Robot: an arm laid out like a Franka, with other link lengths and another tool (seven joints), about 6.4 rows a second.
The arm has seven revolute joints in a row. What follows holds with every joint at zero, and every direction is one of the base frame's.
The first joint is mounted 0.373 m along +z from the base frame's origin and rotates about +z.
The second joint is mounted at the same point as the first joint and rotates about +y.
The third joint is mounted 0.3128 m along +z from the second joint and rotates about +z.
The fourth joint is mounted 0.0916 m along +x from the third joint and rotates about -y.
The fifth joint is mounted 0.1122 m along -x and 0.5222 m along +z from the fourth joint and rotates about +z.
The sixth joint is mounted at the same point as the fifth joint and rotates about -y.
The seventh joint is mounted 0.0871 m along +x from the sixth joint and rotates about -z.
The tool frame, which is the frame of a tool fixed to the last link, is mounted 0.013 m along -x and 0.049 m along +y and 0.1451 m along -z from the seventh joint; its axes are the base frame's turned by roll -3.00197, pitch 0 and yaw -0.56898 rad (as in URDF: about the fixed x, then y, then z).
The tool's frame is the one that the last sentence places.
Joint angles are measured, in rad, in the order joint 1, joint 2, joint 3, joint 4, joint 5, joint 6, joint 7. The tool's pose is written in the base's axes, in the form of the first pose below.
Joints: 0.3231, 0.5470, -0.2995, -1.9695, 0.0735, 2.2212, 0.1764
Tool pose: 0.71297 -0.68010 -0.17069 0.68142; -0.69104 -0.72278 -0.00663 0.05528; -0.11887 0.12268 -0.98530 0.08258; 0 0 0 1
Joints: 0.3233, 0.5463, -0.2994, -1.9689, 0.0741, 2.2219, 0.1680
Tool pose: 0.71863 -0.67440 -0.16957 0.68162; -0.68495 -0.72857 -0.00515 0.05563; -0.12007 0.11985 -0.98550 0.08346; 0 0 0 1
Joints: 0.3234, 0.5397, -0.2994, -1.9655, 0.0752, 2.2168, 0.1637
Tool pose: 0.72141 -0.67245 -0.16544 0.68412; -0.68206 -0.73130 -0.00169 0.05668; -0.11985 0.11406 -0.98622 0.08923; 0 0 0 1
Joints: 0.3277, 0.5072, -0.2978, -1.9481, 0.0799, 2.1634, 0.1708
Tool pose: 0.71577 -0.67740 -0.16974 0.69244; -0.68575 -0.72773 0.01255 0.06545; -0.13203 0.10742 -0.98541 0.11664; 0 0 0 1
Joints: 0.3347, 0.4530, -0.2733, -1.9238, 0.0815, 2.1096, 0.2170
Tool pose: 0.70622 -0.69235 -0.14800 0.70613; -0.69604 -0.71721 0.03383 0.09452; -0.12956 0.07912 -0.98841 0.16088; 0 0 0 1
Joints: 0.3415, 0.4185, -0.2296, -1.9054, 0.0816, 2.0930, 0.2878
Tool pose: 0.69520 -0.70951 -0.11530 0.71478; -0.70926 -0.70314 0.05040 0.13506; -0.11683 0.04674 -0.99205 0.19058; 0 0 0 1
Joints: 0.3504, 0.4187, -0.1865, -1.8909, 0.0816, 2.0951, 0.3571
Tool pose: 0.68370 -0.72272 -0.10115 0.71598; -0.72128 -0.69030 0.05686 0.17429; -0.11092 0.03408 -0.99324 0.19566; 0 0 0 1
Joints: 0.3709, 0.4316, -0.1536, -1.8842, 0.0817, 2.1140, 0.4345
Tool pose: 0.66680 -0.73996 -0.08845 0.71276; -0.73832 -0.67208 0.05651 0.21316; -0.10126 0.02763 -0.99448 0.18915; 0 0 0 1
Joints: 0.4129, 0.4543, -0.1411, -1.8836, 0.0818, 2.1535, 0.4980
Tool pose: 0.66186 -0.74642 -0.06927 0.70560; -0.74496 -0.66522 0.05018 0.25161; -0.08354 0.01839 -0.99634 0.17441; 0 0 0 1
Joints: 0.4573, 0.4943, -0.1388, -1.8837, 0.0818, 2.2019, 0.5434
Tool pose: 0.66427 -0.74530 -0.05713 0.69513; -0.74449 -0.66651 0.03870 0.28268; -0.06692 0.01683 -0.99762 0.14756; 0 0 0 1
